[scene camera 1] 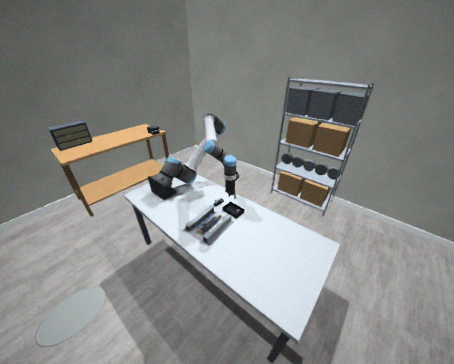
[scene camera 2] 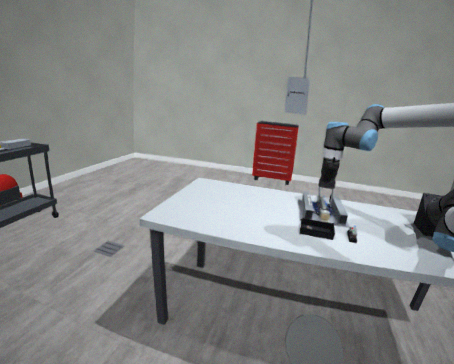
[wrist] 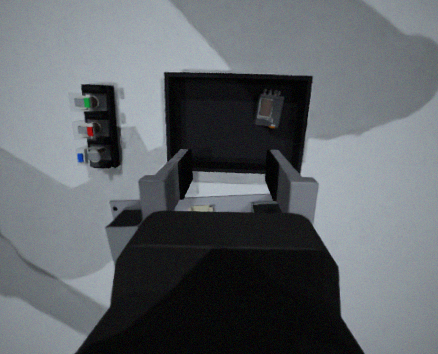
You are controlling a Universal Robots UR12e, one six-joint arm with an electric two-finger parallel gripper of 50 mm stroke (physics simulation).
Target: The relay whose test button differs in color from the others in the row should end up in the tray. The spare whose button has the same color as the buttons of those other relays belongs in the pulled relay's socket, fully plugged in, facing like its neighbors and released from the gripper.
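Frame: origin at the arm's base, x ahead, y left, z up, level; millimetres.
Where they show: gripper, between the fingertips: (scene camera 1: 232,197) (scene camera 2: 324,201) (wrist: 228,165); arm's base, origin of its link: (scene camera 1: 162,183).
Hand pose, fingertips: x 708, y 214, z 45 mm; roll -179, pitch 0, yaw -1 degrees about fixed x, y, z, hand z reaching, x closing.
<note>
Each offset is from my fingertips to the top centre of the thing. "pt": to the spot under its first point. Level surfaces: height alone.
My gripper (scene camera 1: 232,196) (scene camera 2: 326,193) (wrist: 228,165) is open and empty above the table, near the tray {dx +8, dy +14, dz -123 mm} (scene camera 1: 229,214) (scene camera 2: 317,231) (wrist: 212,120). A clear relay {dx +48, dy +32, dz -135 mm} (wrist: 269,109) with a bit of orange at one end lies tipped over in the tray, pins toward the far wall. In the wrist view, a black holder (scene camera 1: 218,202) (scene camera 2: 353,235) (wrist: 117,145) carries a green-button spare {dx -166, dy +45, dz -110 mm} (wrist: 91,102), a red-button spare {dx -168, dy +13, dz -110 mm} (wrist: 92,130) and a blue-button spare {dx -170, dy -19, dz -110 mm} (wrist: 94,155). The relay row (scene camera 1: 209,224) (scene camera 2: 323,206) stands between two grey ducts; its button colors and sockets are too small or hidden to tell.
The grey ducts (scene camera 1: 218,229) (scene camera 2: 339,210) flank the relay row beside the tray. In the wrist view, one duct end {pt dx -137, dy -110, dz -96 mm} (wrist: 119,232) shows at lower left, left of my fingers. The arm's black base (scene camera 1: 162,188) stands at the end of the white table {dz -159 mm} (scene camera 1: 270,260) (scene camera 2: 220,215).
</note>
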